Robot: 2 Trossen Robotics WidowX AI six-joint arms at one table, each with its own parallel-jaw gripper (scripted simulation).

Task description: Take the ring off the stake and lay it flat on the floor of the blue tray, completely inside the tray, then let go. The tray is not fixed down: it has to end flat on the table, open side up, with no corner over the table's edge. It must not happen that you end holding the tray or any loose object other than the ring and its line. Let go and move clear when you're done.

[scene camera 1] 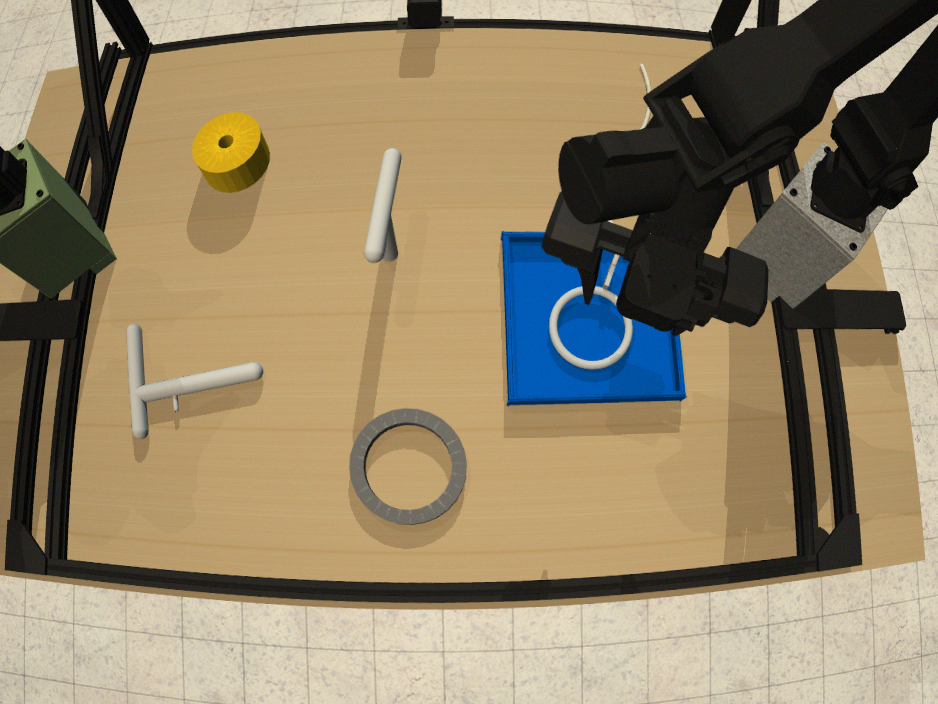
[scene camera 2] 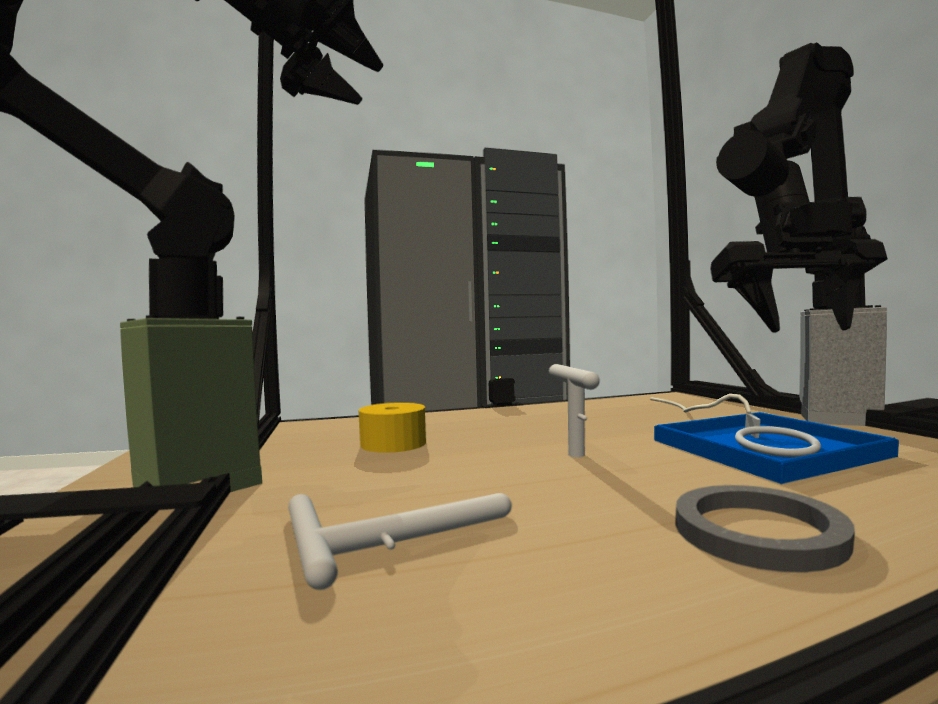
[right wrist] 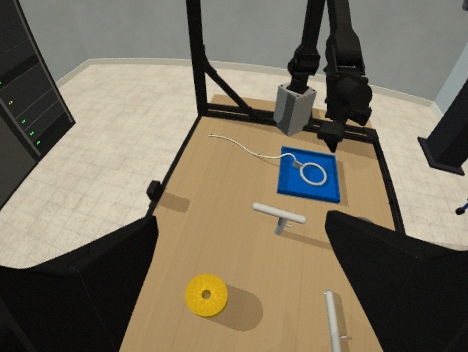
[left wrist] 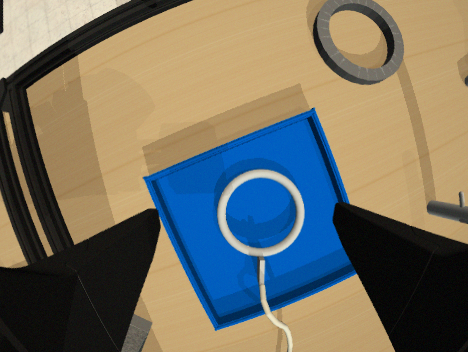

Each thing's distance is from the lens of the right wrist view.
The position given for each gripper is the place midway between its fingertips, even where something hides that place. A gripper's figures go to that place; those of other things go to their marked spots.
left gripper (right wrist: 336, 143): 0.68 m
right gripper (right wrist: 243, 223): 0.10 m
